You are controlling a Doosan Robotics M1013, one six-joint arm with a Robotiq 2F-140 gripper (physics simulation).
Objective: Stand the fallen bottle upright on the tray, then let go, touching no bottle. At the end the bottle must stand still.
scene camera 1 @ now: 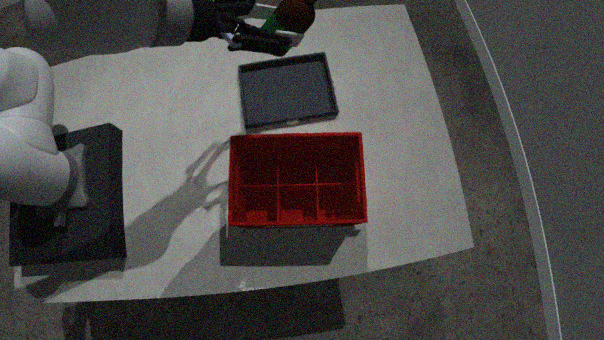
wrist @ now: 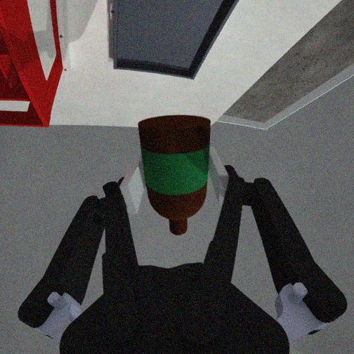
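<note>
The brown bottle with a green band is between the fingers of my gripper, which is shut on it. In the wrist view the bottle's base points up the picture and its narrow neck points down toward the palm. In the scene view the bottle is at the top edge, partly hidden by the fingers and partly cut off, above and beyond the tray's far side. It is raised clear of the tray; its exact tilt is hard to tell. The dark grey tray lies flat and holds no bottle.
A red crate with compartments stands close beside the tray. The white table top lies under both. The arm's base stands on a dark block at the left. A pale curved rail runs at the right.
</note>
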